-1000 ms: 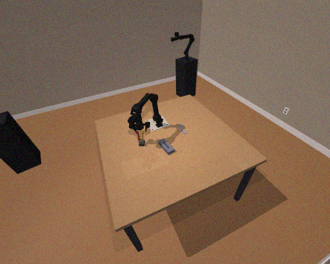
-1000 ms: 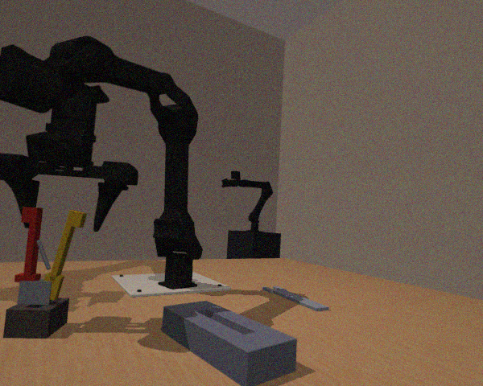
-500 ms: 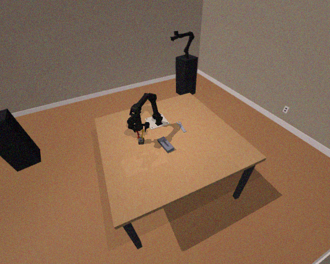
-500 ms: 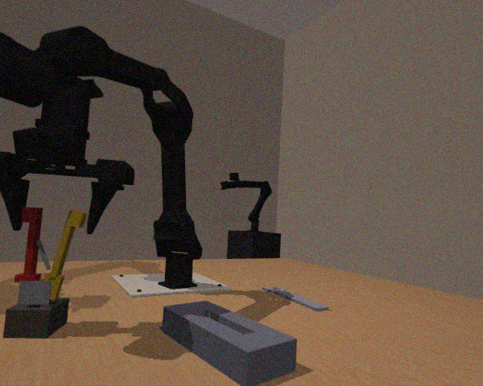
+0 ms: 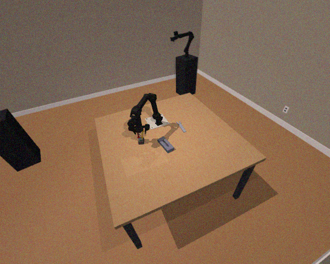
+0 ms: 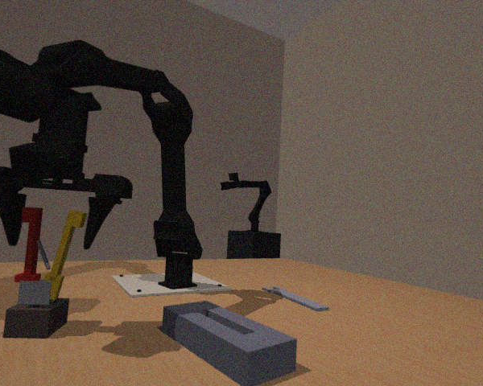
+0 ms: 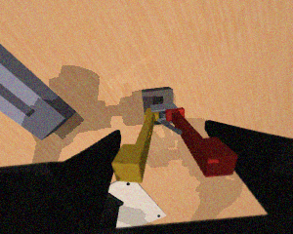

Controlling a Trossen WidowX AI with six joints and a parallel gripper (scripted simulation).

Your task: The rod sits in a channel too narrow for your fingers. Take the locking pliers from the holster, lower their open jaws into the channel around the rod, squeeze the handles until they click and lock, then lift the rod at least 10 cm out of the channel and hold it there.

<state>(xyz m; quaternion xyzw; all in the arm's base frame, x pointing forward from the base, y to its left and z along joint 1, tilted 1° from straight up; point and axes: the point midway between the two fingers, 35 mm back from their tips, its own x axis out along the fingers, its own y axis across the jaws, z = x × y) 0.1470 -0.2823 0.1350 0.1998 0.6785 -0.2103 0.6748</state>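
The yellow handle is 2 cm to the left of my gripper tip, 1 cm below it and 1 cm ahead of it. Also, from my gripper tip: dark holster: 10 cm below; then thin rod: 17 cm ahead, 16 cm to the left, 10 cm below; then grey channel block: 18 cm ahead, 16 cm to the left, 9 cm below.
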